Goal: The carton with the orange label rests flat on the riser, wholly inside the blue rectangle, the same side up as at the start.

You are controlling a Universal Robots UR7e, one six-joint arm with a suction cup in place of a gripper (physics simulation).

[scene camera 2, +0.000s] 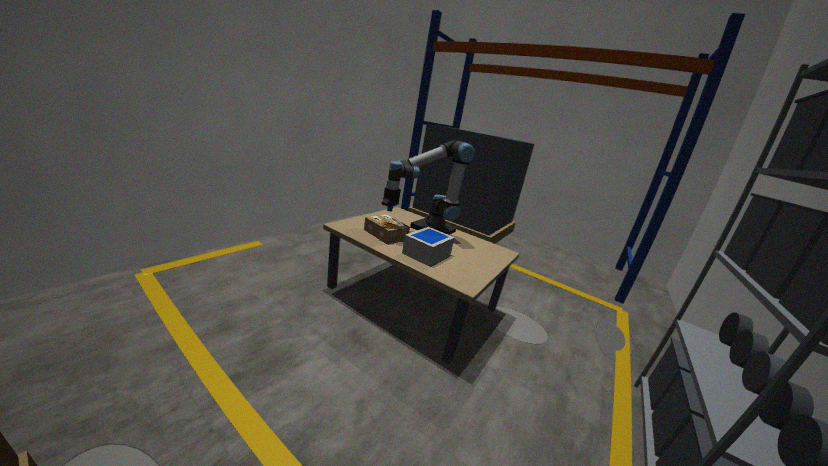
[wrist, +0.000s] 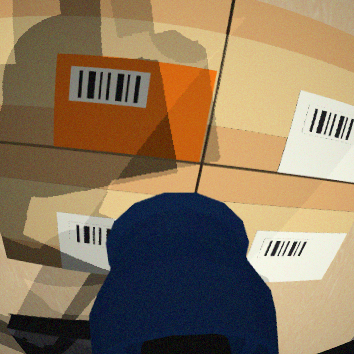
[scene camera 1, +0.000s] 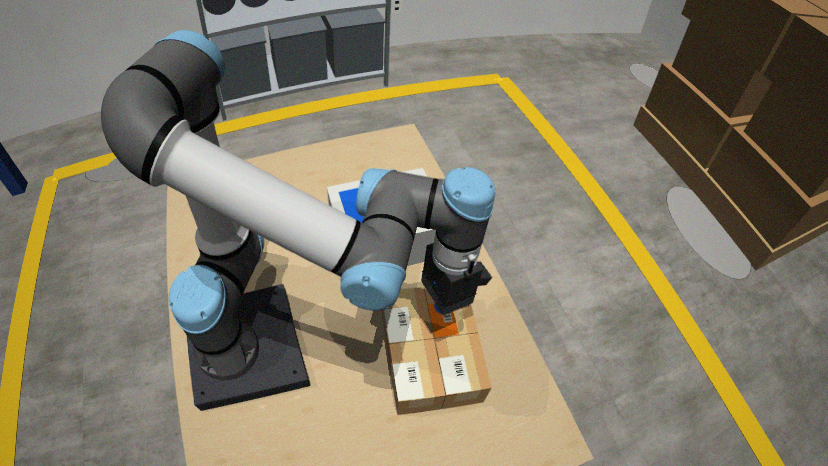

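Observation:
The carton with the orange label lies flat on the wooden table, at the far right of a tight block of cartons. My suction cup hangs close over the orange label and holds nothing. I cannot tell whether it touches the carton. The white riser with the blue rectangle stands behind the cartons, mostly hidden by my arm in scene camera 1. Nothing lies on the blue rectangle.
Three cartons with white labels press against the orange-label carton. My arm's base plate stands to their left. A yellow floor line, a grey shelf rack and stacked brown boxes surround the table.

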